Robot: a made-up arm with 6 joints.
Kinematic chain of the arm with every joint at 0, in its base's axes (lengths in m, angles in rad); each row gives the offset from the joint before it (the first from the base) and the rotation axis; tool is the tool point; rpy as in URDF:
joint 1: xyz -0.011 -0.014 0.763 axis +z
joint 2: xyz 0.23 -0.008 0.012 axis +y
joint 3: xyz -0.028 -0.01 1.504 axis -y
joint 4: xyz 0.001 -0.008 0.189 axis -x
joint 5: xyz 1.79 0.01 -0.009 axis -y
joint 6: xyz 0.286 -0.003 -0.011 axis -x
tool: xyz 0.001 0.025 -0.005 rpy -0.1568 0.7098 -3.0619
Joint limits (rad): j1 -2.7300..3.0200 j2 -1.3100..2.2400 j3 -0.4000..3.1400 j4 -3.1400..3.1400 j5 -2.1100..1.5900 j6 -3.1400..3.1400
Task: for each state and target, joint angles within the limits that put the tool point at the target. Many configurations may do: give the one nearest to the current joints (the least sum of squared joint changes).
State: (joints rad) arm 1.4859 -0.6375 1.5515 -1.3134 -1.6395 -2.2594
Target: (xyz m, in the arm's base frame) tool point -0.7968 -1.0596 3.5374
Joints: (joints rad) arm 1.1075 -0.6597 1.1989 -1.2542 -1.9759 -2.2785
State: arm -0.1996 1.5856 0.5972 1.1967 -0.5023 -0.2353
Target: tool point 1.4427 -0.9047 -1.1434
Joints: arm -0.4409 1.5244 -0.1051 1.1495 -0.6413 -0.2230
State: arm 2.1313 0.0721 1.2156 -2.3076 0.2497 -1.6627
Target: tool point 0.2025 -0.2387 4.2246
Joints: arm 2.0148 -0.3824 1.0930 -2.3387 0.2965 -1.6724
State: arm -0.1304 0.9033 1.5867 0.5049 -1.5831 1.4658
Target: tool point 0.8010 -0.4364 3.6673
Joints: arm -0.2866 0.6279 2.3369 0.6001 -1.8783 1.4722
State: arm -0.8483 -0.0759 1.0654 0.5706 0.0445 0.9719
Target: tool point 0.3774 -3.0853 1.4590
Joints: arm -1.4294 0.6283 0.3013 0.5742 -0.0822 0.9749
